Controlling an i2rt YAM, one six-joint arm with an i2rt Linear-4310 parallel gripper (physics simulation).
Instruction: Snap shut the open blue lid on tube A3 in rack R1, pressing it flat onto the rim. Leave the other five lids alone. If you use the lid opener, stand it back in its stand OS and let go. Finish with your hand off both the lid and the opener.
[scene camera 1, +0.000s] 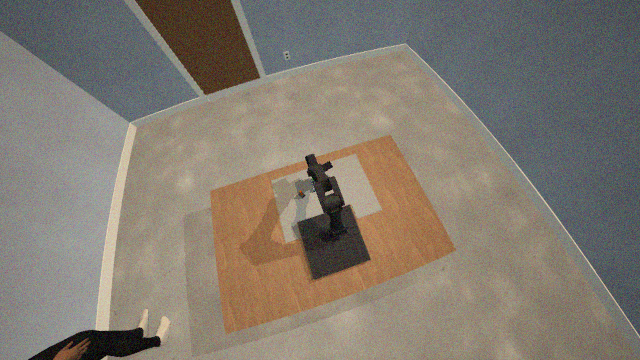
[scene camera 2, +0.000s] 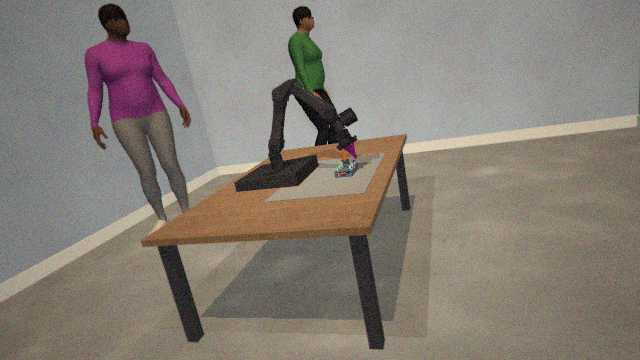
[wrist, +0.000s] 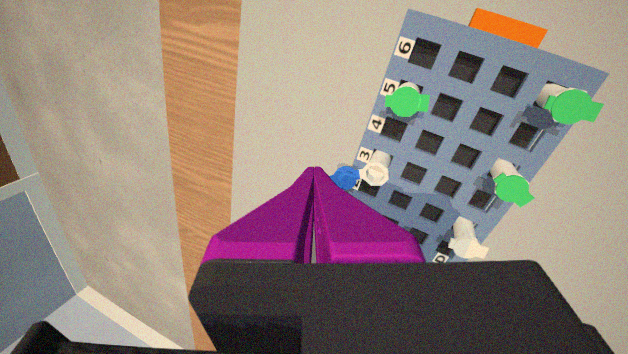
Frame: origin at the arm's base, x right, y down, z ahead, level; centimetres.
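Where they show: gripper, fingertip midpoint: (scene camera 2: 356, 158) (wrist: 314, 177); arm's base, link origin: (scene camera 1: 338, 233) (scene camera 2: 278, 169).
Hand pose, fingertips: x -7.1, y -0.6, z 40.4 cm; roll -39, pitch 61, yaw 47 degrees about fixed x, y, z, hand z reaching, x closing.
Note:
Each offset is from my fingertips to the centre of the thing. "*": to the spot under its first point. Level surfaces: height alone.
My gripper (scene camera 2: 355, 157) (wrist: 314, 177) is shut and empty, its purple fingertips above the row-3 edge of the blue-grey rack R1 @(* dx +8.5, dy +3.3, dz -7.7 cm) (wrist: 575, 74). In the wrist view the blue lid @(dx +0.2, dy +1.0, dz -1.4 cm) (wrist: 346, 178) stands open, beside the white rim of tube A3 (wrist: 376, 173), just right of the fingertips; I cannot tell whether they touch. Three green lids (wrist: 407, 101) (wrist: 572, 106) (wrist: 514, 189) and a whitish lid @(dx -0.3, dy +1.6, dz -8.5 cm) (wrist: 469, 246) sit on other tubes. The near part of the rack is hidden behind the fingers. An upright orange thing @(dx -11.6, dy +1.8, dz -11.3 cm) (scene camera 2: 344, 155), perhaps the opener, shows by the rack in scene camera 2.
The rack stands on a pale mat @(dy +6.3 cm) (scene camera 1: 367, 192) (scene camera 2: 320, 187) on the wooden table @(dy +6.6 cm) (scene camera 1: 420, 215) (scene camera 2: 250, 220). An orange block @(* dx +8.9, dy +4.0, dz -4.4 cm) (wrist: 507, 27) sticks out at the rack's far end. The black arm base (scene camera 1: 335, 260) (scene camera 2: 270, 182) stands beside the mat. Two people (scene camera 2: 127, 82) (scene camera 2: 310, 62) stand behind the table.

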